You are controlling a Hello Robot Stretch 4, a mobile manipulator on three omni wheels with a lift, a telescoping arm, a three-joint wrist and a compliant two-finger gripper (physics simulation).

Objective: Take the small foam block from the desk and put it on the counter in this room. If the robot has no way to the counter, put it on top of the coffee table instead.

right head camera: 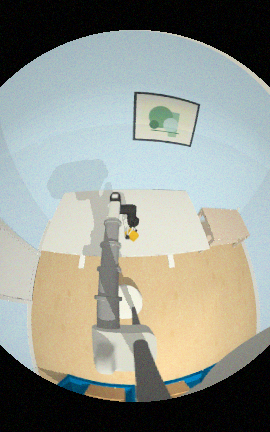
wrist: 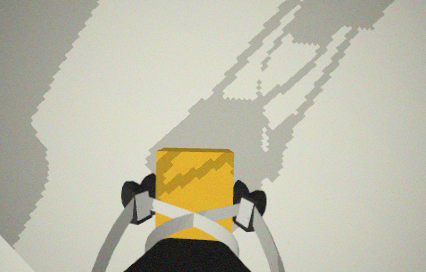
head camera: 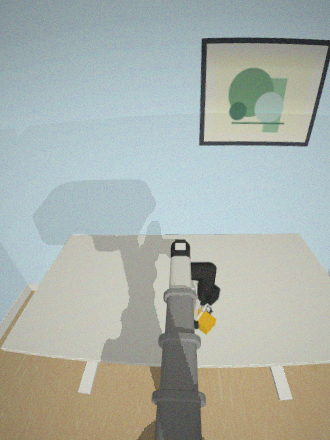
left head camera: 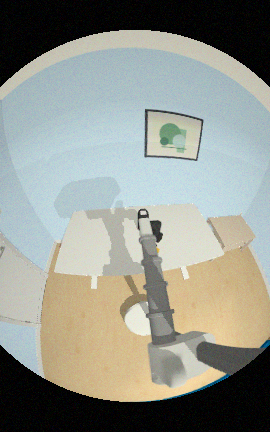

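Where they show: gripper, fingertip midpoint: (right head camera: 130,234) (wrist: 195,193) (head camera: 201,321); robot's base, link origin: (right head camera: 124,300) (left head camera: 143,317).
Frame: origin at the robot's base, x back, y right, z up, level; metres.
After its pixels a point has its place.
Note:
The small foam block, a yellow block (head camera: 205,323) @(z 0.739, x -0.518, y 0.099 m) (left head camera: 158,250) @(z 0.736, x -0.525, y 0.138 m) (right head camera: 133,235) @(z 0.740, x -0.522, y 0.107 m) (wrist: 195,172) @(z 0.740, x -0.566, y 0.070 m), is between the fingertips over the desk (head camera: 265,300) @(z 0.693, x -0.653, y 0.390 m) (left head camera: 185,240) @(z 0.693, x -0.609, y 0.419 m) (right head camera: 170,225) @(z 0.693, x -0.639, y 0.440 m) (wrist: 360,200) @(z 0.693, x -0.663, y 0.205 m), right of the arm's end. My gripper (head camera: 202,317) @(z 0.701, x -0.548, y 0.088 m) (right head camera: 131,233) @(z 0.701, x -0.548, y 0.088 m) (wrist: 195,193) @(z 0.701, x -0.548, y 0.088 m) is shut on it, with a dark fingertip pressed to each side in the wrist view. The block's shadow lies on the white desk top beyond it; whether its underside touches the desk cannot be told. The arm hides part of the block in the left head view. I cannot identify the counter or coffee table in these views.
A beige low cabinet or table (left head camera: 232,232) @(z 0.423, x -0.751, y 1.453 m) (right head camera: 227,227) @(z 0.423, x -0.736, y 1.495 m) stands right of the desk. White furniture (left head camera: 17,280) @(z 0.524, x -0.201, y -1.430 m) (right head camera: 15,267) @(z 0.415, x -0.121, y -1.430 m) stands at the left. A round white stool or similar (left head camera: 135,317) @(z 0.187, x -0.019, y -0.087 m) (right head camera: 132,301) @(z 0.187, x -0.002, y 0.095 m) is under the arm. A blue-edged object (right head camera: 125,390) is near the base.

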